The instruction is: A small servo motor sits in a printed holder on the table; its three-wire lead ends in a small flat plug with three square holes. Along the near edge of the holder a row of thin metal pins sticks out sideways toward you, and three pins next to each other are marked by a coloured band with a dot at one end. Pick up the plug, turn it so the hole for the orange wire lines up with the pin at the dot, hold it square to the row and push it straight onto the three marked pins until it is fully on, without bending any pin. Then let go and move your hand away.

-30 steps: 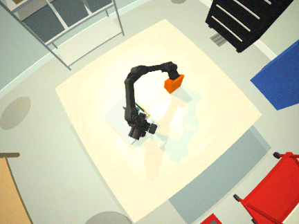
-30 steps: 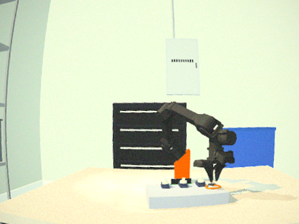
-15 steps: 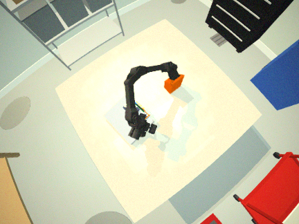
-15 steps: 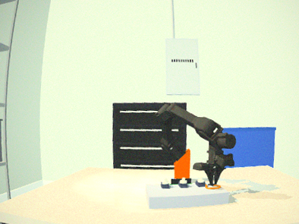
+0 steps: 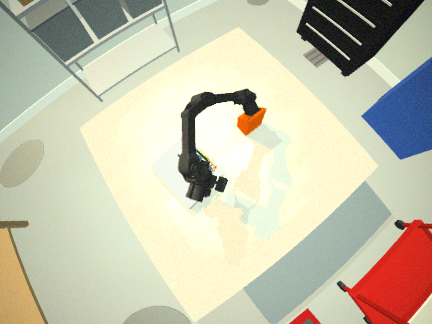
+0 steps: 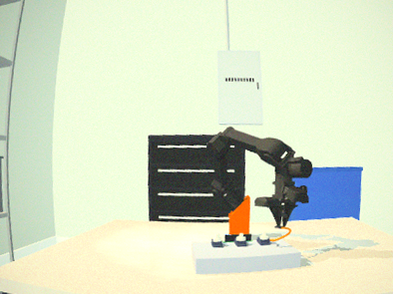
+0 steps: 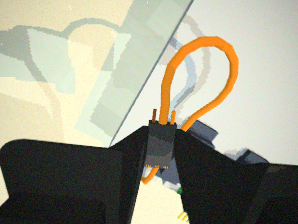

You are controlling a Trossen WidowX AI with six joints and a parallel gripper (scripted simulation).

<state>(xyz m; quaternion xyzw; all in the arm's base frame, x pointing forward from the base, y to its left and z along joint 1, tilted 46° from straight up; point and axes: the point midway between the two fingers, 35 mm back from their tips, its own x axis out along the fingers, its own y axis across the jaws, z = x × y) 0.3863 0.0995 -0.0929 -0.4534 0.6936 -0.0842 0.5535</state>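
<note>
Right now my gripper tip is 17 cm to the left of the blue band, 6 cm past it and 3 cm above it. The rest, counted from my gripper tip: holder block: 11 cm to the right, 10 cm ahead, 8 cm below.
</note>
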